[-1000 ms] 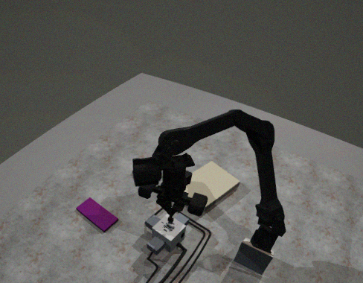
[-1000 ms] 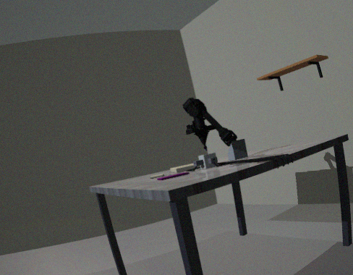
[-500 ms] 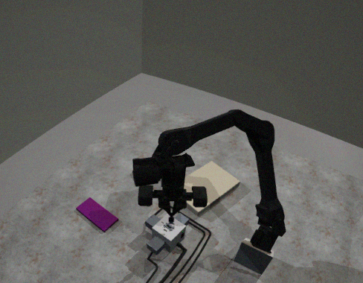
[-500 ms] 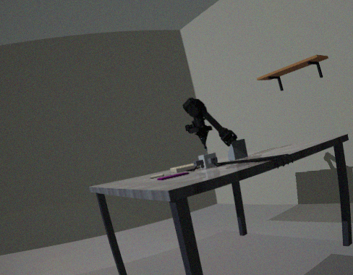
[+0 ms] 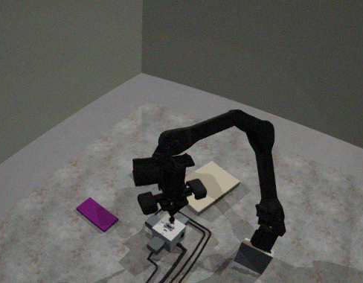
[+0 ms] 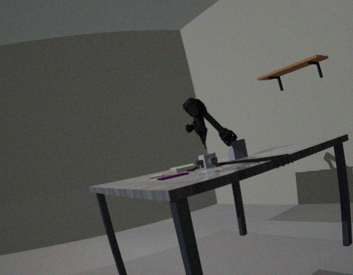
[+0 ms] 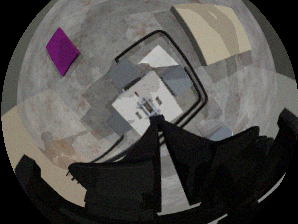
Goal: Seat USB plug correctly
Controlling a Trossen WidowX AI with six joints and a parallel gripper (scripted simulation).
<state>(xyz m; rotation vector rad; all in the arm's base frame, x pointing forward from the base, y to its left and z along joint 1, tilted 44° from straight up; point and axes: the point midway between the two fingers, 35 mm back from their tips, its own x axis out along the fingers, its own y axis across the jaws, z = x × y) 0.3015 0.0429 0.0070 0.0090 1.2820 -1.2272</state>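
The black USB plug lies 20 mm below my gripper tip. The rest, counted from my gripper tip: cream slab 30 mm behind, 270 mm to the right, 120 mm below; then purple flat card 270 mm ahead, 30 mm to the left, 130 mm below; then cream tile 210 mm ahead, 230 mm to the right, 130 mm below.
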